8 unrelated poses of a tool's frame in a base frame.
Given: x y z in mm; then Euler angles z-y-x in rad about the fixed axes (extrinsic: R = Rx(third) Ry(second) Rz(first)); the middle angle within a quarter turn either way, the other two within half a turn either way.
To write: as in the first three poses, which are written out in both.
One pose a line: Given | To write
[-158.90 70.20 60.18 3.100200 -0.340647 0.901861] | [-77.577 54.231 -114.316 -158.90 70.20 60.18]
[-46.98 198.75 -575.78 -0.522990 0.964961 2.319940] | [97.432 112.818 -26.897 -46.98 198.75 -575.78]
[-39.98 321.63 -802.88 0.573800 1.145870 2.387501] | [167.003 107.487 -17.212 -39.98 321.63 -802.88]
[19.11 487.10 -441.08 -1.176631 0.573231 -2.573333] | [162.240 135.082 39.817 19.11 487.10 -441.08]
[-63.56 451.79 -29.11 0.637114 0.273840 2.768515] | [161.145 153.703 -52.380 -63.56 451.79 -29.11]
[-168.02 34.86 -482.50 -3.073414 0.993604 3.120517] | [2.465 123.062 -0.786 -168.02 34.86 -482.50]
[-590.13 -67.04 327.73 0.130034 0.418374 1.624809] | [98.709 92.828 -65.998 -590.13 -67.04 327.73]
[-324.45 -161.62 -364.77 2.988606 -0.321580 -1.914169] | [87.682 108.627 109.484 -324.45 -161.62 -364.77]
